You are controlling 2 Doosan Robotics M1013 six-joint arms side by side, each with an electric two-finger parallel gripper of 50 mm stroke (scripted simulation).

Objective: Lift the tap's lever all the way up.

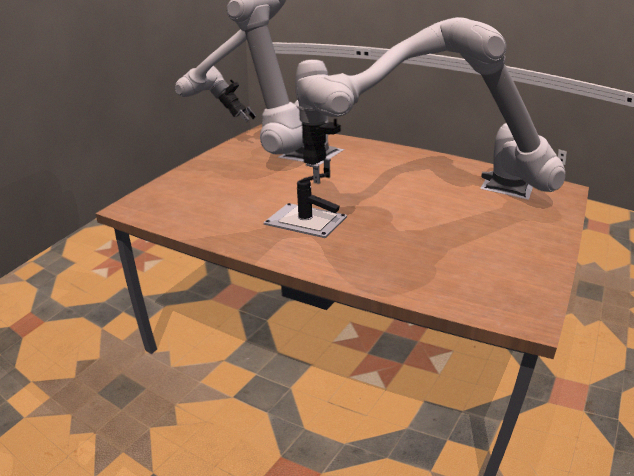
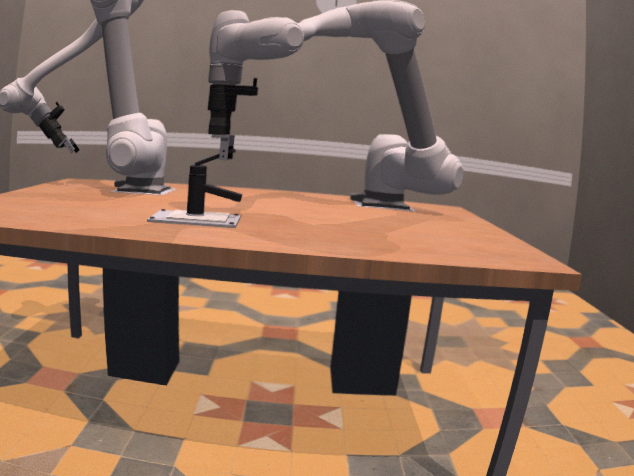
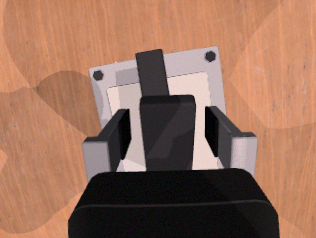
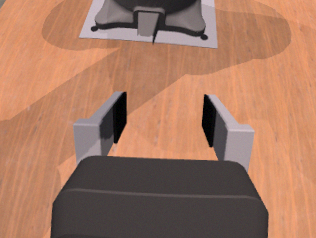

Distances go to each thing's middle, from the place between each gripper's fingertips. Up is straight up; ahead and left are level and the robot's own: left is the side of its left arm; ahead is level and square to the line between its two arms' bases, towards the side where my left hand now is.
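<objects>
My left gripper [image 2: 225, 159] is 10 mm above the lever [image 3: 167, 121], 10 mm past it and 30 mm to the left of it. The black tap [image 2: 197, 187] is 70 mm below my left hand, 10 mm behind it and 50 mm to the right of it.
My right hand is 40 mm above the black tap, 620 mm to the right of it and 630 mm short of it. As for the lever, it is 10 mm above my right hand, 630 mm ahead of it and 640 mm to the left of it.
</objects>
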